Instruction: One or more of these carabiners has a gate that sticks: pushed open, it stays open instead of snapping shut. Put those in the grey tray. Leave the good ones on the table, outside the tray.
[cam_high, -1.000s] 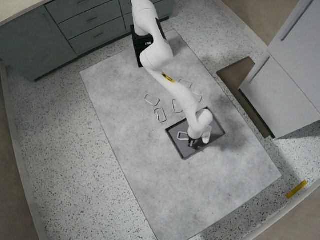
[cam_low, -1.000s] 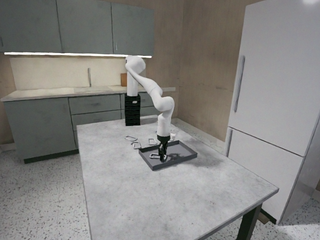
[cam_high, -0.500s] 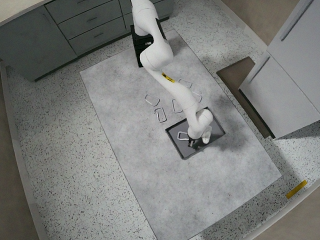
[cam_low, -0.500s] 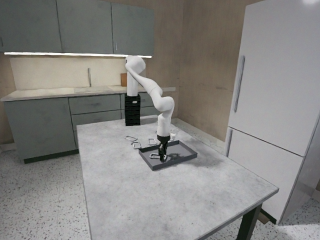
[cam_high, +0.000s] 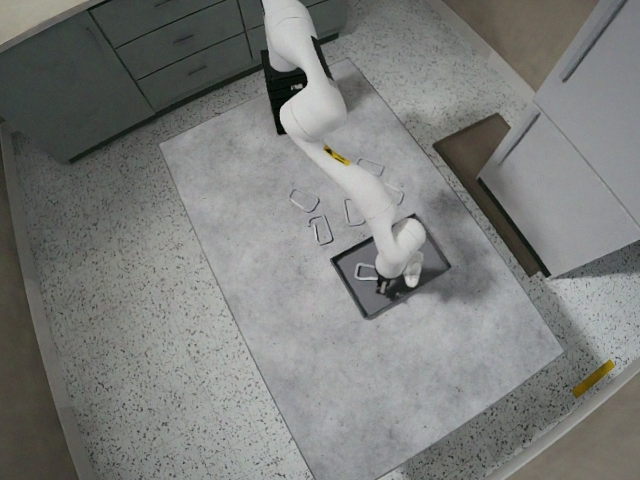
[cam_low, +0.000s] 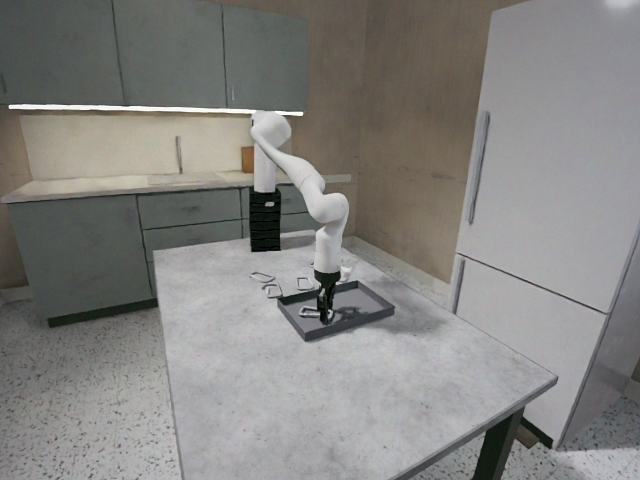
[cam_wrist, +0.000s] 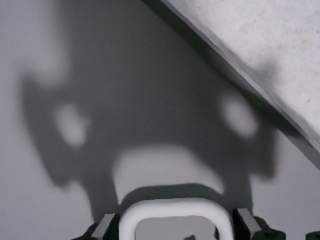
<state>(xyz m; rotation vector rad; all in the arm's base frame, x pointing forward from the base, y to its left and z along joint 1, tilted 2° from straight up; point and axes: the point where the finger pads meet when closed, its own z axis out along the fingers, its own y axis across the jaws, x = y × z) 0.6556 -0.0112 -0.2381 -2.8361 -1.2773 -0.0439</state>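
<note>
My gripper is now 40 mm to the right of the grey tray, 20 mm past it and 10 mm above it.
</note>
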